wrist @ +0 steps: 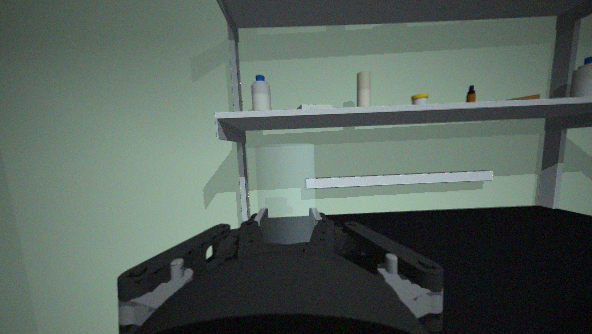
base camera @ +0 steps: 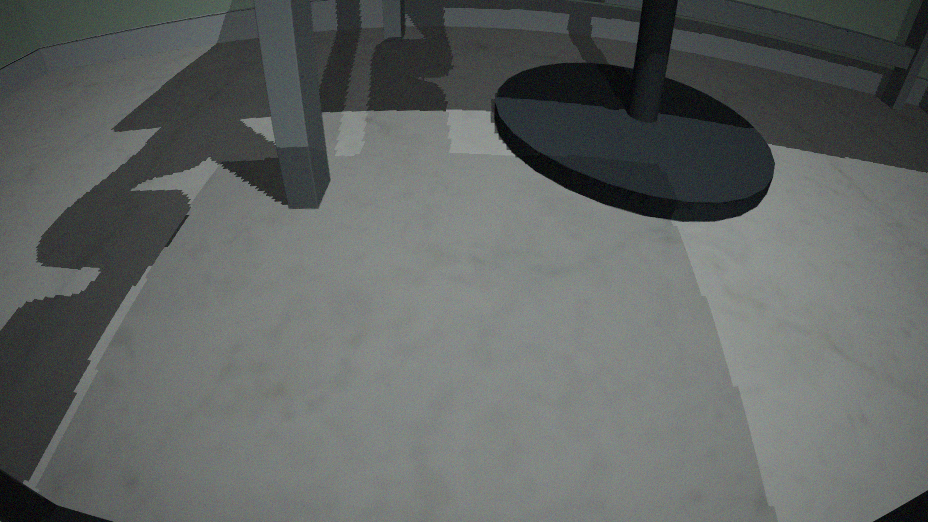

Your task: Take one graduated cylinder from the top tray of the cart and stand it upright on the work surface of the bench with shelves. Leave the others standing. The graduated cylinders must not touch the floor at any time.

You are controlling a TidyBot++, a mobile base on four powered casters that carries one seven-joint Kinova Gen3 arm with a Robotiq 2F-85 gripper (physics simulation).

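Places are measured from the arm's base along level axes (x ahead, y down, z left), in centimetres.
Where they show: gripper, fingertip midpoint: (wrist: pixel 288 217).
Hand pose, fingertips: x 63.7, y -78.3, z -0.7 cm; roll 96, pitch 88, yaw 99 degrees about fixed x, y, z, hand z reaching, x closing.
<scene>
Each offset is from my fingertips to the top centre of the thing. "*": to the spot under its first point. Level surfaces: height alone.
My gripper (wrist: pixel 288 217) is shut on a clear graduated cylinder @[dx -4.2, dy -7.1, dz +0.1 cm] (wrist: pixel 285 172) in the wrist view; its see-through upper part rises upright above the fingertips. Its lower end is hidden behind the gripper. The bench's black work surface @[dy +26.5 cm] (wrist: pixel 490 255) lies behind and to the right of the gripper, with its shelves (wrist: pixel 380 116) above. Whether the cylinder is over or touching that surface cannot be told. The cart and the other cylinders do not show in either view.
A white bottle @[dx +54.6, dy -37.0, dz +10.0 cm] (wrist: pixel 261 96), a beige cylinder @[dx +54.2, dy -37.0, dz -32.2 cm] (wrist: pixel 363 89), a yellow-lidded jar @[dx +46.6, dy -25.2, dz -49.9 cm] (wrist: pixel 420 99) and an amber bottle @[dx +47.6, dy -28.4, dz -70.8 cm] (wrist: pixel 471 94) stand on the shelf. A pale rail (wrist: pixel 400 179) runs below. In the base view, a grey leg @[* dx -6.8, dy +107.1, dz +19.1 cm] (base camera: pixel 295 129) and a round black stool base (base camera: pixel 616 155) stand on the floor.
</scene>
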